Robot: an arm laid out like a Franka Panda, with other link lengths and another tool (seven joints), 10 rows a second.
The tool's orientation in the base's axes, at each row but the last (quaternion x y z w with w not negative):
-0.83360, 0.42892, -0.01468, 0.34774
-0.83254, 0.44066, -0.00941, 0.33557
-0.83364, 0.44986, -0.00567, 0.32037
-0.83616, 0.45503, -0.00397, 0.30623
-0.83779, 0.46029, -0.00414, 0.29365
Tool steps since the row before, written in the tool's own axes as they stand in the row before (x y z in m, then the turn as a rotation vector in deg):
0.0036, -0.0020, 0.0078, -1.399, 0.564, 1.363
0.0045, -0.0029, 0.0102, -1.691, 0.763, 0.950
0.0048, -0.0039, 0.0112, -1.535, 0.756, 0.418
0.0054, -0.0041, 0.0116, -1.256, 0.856, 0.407
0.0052, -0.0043, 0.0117, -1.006, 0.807, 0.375
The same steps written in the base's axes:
0.0062, 0.0026, -0.0057, -0.841, 1.568, -0.984
0.0080, 0.0034, -0.0075, -1.293, 1.480, -0.695
0.0091, 0.0038, -0.0081, -1.353, 1.083, -0.312
0.0096, 0.0034, -0.0088, -1.269, 0.825, -0.430
0.0095, 0.0034, -0.0089, -1.096, 0.636, -0.445

